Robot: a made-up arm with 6 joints. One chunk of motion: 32 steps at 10 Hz.
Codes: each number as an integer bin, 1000 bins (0 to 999) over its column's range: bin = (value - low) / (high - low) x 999, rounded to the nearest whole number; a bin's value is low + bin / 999 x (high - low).
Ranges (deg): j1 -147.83..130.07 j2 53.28..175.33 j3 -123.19..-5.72 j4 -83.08..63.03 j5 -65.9..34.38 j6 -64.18..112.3
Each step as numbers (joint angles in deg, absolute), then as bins.
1 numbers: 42.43 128.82 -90.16 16.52 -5.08 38.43
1 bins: 684 618 281 681 606 581
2 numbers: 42.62 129.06 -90.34 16.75 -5.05 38.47
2 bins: 685 620 279 683 606 581
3 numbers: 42.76 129.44 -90.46 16.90 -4.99 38.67
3 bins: 685 623 278 684 607 582
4 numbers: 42.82 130.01 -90.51 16.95 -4.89 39.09
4 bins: 685 628 278 684 608 585
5 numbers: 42.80 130.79 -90.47 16.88 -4.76 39.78
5 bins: 685 634 278 683 609 588
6 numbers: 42.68 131.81 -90.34 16.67 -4.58 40.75
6 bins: 685 643 279 682 611 594
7 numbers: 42.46 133.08 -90.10 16.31 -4.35 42.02
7 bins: 684 653 281 680 613 601
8 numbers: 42.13 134.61 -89.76 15.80 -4.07 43.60
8 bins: 683 666 284 676 616 610
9 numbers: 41.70 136.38 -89.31 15.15 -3.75 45.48
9 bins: 681 680 288 672 619 621
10 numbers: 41.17 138.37 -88.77 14.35 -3.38 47.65
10 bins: 679 696 293 666 623 633
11 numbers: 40.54 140.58 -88.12 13.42 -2.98 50.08
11 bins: 677 715 298 660 627 647
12 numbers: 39.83 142.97 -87.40 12.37 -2.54 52.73
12 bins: 675 734 304 653 631 662
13 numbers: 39.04 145.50 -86.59 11.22 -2.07 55.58
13 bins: 672 755 311 645 636 678
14 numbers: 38.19 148.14 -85.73 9.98 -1.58 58.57
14 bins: 669 776 319 636 641 695
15 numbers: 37.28 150.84 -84.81 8.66 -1.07 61.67
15 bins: 665 799 326 627 646 712
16 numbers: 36.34 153.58 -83.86 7.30 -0.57 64.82
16 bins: 662 821 334 618 651 730
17 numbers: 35.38 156.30 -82.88 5.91 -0.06 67.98
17 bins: 659 843 343 608 656 748
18 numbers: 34.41 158.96 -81.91 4.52 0.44 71.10
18 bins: 655 865 351 599 661 766
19 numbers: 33.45 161.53 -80.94 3.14 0.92 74.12
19 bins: 652 886 359 590 666 783
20 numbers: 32.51 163.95 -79.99 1.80 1.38 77.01
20 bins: 648 906 367 580 670 799
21 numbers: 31.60 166.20 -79.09 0.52 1.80 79.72
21 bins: 645 924 375 572 674 815
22 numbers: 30.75 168.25 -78.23 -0.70 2.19 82.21
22 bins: 642 941 382 563 678 829
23 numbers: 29.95 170.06 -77.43 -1.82 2.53 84.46
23 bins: 639 956 389 556 682 841
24 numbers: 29.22 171.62 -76.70 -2.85 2.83 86.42
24 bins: 636 969 395 549 685 853
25 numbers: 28.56 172.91 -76.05 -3.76 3.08 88.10
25 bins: 634 979 401 542 687 862
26 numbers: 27.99 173.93 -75.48 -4.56 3.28 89.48
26 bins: 632 988 406 537 689 870
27 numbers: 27.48 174.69 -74.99 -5.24 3.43 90.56
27 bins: 630 994 410 532 691 876
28 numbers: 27.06 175.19 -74.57 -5.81 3.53 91.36
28 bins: 629 998 413 528 692 880
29 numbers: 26.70 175.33 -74.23 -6.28 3.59 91.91
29 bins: 627 999 416 525 692 884
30 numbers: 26.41 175.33 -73.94 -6.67 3.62 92.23
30 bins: 626 999 419 522 693 885
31 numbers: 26.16 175.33 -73.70 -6.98 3.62 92.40
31 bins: 625 999 421 520 693 886
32 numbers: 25.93 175.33 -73.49 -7.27 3.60 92.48
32 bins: 625 999 423 518 692 887
